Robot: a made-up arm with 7 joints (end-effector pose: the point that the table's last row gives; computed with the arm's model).
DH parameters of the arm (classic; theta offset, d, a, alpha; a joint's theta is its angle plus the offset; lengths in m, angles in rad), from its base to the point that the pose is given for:
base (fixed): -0.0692 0 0.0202 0
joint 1: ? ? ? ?
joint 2: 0 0.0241 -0.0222 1.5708
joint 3: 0 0.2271 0.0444 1.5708
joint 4: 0 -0.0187 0.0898 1.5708
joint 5: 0 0.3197 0.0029 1.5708
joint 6: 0 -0.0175 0.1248 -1.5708
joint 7: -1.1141 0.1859 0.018 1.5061
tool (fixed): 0.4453 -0.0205 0 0
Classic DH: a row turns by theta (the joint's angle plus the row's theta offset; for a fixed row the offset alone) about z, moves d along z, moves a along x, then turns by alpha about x.
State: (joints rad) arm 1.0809 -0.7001 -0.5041 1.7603 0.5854 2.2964 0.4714
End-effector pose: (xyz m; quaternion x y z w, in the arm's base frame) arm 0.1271 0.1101 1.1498 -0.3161 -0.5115 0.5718 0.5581
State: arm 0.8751 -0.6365 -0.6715 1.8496 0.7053 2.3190 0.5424
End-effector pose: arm 0.1760 0.0529 1.1674 -0.3354 -0.4480 0.4691 0.6832
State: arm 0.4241 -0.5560 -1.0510 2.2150 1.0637 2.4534 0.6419
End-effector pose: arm 0.1137 -0.0962 1.2447 -0.4106 -0.4176 0.1634 0.7939
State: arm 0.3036 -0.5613 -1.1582 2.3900 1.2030 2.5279 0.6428
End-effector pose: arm 0.0437 -0.0984 1.2701 -0.4722 -0.4410 0.0861 0.7584
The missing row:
joint 1: 0.0692 0.7852 -0.0228 -1.5708
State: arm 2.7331 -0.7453 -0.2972 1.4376 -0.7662 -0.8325 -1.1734
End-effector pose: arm -0.0180 -0.0660 1.3925 0.0645 0.6002 0.7958 0.0479
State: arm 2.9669 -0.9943 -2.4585 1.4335 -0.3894 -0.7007 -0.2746
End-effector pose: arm 0.6636 0.2305 0.7936 -0.6349 -0.7296 -0.0195 0.2535
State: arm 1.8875 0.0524 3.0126 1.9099 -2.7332 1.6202 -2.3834
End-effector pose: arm 0.0153 -0.3691 1.4148 0.3538 0.3164 0.6619 0.5802
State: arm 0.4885 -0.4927 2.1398 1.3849 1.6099 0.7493 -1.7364
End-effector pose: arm -0.6232 0.2071 0.8011 -0.5460 0.7851 -0.2438 0.1617
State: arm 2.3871 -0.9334 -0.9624 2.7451 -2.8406 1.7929 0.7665
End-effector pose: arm 0.4490 -0.5028 1.1635 -0.9039 0.2735 -0.1668 0.2834
